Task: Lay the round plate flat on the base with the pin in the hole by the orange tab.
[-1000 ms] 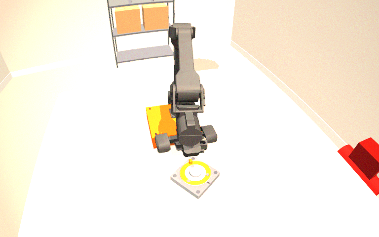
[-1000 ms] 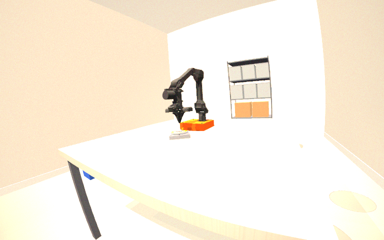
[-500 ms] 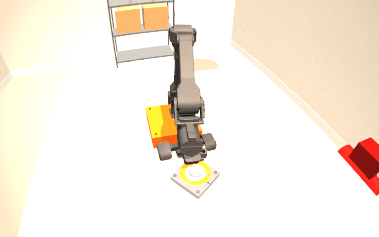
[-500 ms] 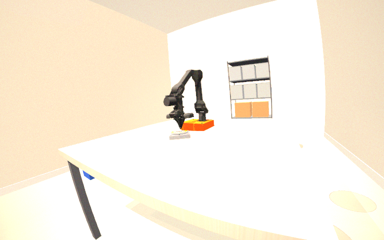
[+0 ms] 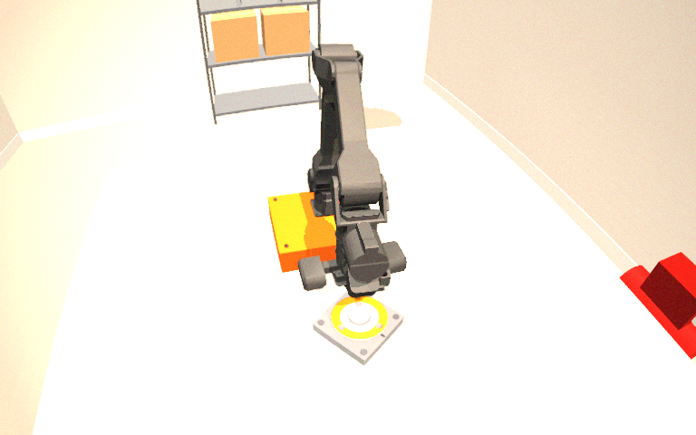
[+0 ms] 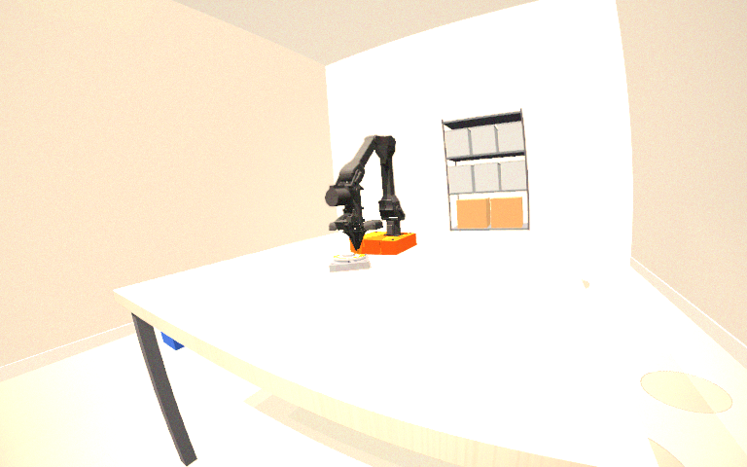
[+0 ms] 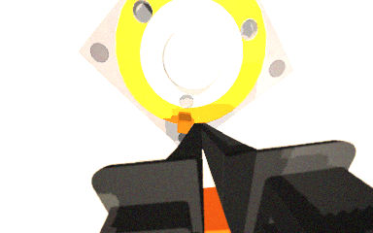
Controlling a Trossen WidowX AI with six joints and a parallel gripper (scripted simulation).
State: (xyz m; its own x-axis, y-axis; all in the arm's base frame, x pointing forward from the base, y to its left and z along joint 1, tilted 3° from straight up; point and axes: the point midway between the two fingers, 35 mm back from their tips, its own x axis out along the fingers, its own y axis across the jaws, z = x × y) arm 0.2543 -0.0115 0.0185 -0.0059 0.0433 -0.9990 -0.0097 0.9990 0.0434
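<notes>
Right now my gripper tip is 50 mm short of the base and 20 mm above it.
</notes>
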